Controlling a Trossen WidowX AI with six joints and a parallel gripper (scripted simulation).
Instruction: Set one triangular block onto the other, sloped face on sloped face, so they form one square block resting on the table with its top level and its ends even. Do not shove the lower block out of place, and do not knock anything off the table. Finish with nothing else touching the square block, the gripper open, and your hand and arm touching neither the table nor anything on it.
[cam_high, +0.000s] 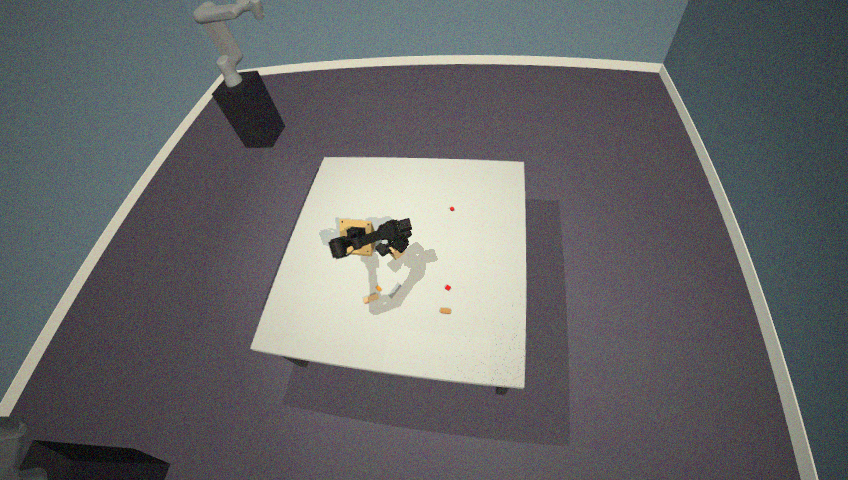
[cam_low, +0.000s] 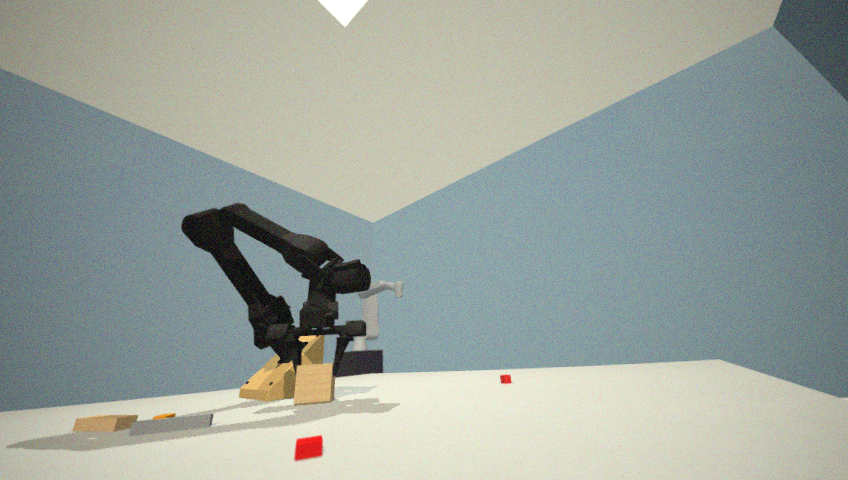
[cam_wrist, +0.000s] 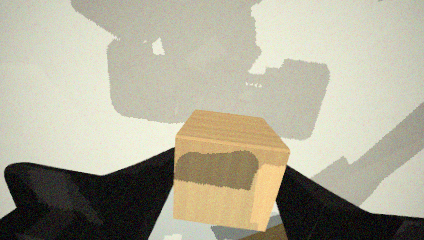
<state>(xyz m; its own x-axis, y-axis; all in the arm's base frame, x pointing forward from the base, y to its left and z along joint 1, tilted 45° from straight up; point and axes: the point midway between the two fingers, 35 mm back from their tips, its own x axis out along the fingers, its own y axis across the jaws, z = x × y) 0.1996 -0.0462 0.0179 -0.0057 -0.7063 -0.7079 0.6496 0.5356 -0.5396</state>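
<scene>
Now: gripper tip 1 cm short of the light wooden triangular block and 1 cm below it. Round my gripper tip: grey bar 3 cm ahead, 21 cm to the right, 4 cm below; then small orange piece 5 cm behind, 21 cm to the right, 4 cm below; then tan block 8 cm behind, 27 cm to the right, 4 cm below.
</scene>
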